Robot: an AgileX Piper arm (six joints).
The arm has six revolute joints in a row. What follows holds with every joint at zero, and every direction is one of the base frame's. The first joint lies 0.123 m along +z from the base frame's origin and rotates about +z. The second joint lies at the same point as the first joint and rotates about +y. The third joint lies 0.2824 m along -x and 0.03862 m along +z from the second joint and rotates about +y. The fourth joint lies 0.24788 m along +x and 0.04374 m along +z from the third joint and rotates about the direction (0.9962, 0, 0.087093). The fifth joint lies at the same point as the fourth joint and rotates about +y. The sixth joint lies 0.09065 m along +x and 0.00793 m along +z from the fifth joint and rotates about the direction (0.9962, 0, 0.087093). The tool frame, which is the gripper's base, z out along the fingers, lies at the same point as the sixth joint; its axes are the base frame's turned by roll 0, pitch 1.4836 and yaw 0 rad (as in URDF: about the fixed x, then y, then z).
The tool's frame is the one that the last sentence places.
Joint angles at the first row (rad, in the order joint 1, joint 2, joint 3, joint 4, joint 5, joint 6):
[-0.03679, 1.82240, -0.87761, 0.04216, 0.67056, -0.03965]
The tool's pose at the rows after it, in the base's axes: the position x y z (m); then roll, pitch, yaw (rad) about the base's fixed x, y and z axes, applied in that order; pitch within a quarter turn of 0, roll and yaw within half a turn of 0:
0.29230, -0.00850, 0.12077, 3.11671, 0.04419, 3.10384
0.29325, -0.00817, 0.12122, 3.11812, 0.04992, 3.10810
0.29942, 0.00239, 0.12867, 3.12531, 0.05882, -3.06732
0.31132, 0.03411, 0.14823, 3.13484, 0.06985, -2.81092
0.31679, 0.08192, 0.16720, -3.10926, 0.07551, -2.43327
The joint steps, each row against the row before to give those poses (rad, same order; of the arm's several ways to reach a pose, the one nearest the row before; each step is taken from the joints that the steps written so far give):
[-0.00001, -0.00002, 0.00001, -0.00212, -0.00117, 0.00920]
[0.00164, 0.00004, -0.00242, -0.00191, -0.00332, -0.00120]
[0.03691, -0.00418, -0.03364, -0.00616, 0.03010, -0.06529]
[0.10088, -0.00831, -0.08707, -0.00026, 0.08635, -0.15308]
[0.14925, -0.00001, -0.09029, -0.02613, 0.07456, -0.20868]

